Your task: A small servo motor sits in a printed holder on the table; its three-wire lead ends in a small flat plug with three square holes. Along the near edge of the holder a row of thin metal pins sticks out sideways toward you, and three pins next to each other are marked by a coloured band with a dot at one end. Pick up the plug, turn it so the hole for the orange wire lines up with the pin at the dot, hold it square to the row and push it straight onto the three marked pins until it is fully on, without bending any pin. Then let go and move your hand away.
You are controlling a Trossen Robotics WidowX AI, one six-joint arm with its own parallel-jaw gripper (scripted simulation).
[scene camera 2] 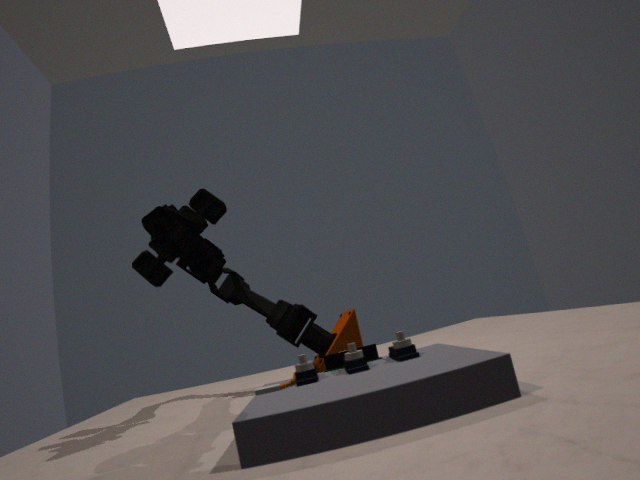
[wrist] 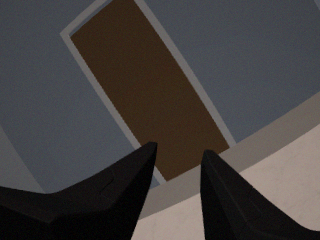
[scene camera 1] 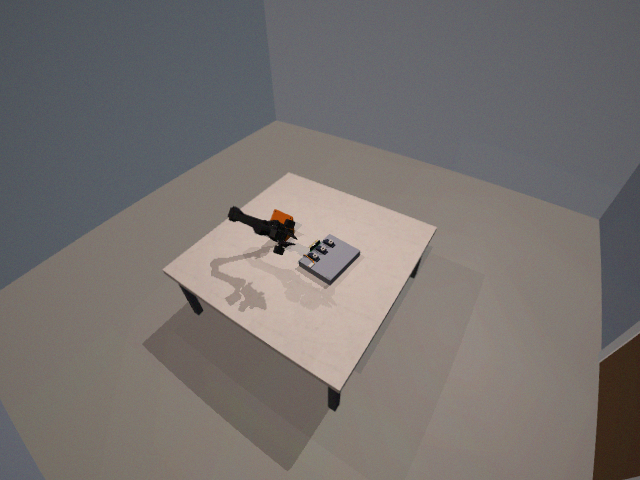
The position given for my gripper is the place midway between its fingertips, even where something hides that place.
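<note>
A grey printed holder is here in the scene; I see it in scene camera 2 (scene camera 2: 333,413), and again in scene camera 1 (scene camera 1: 330,266). My own gripper (scene camera 2: 162,215) is visible too, and the wrist view also shows me that gripper (wrist: 179,153).
</note>
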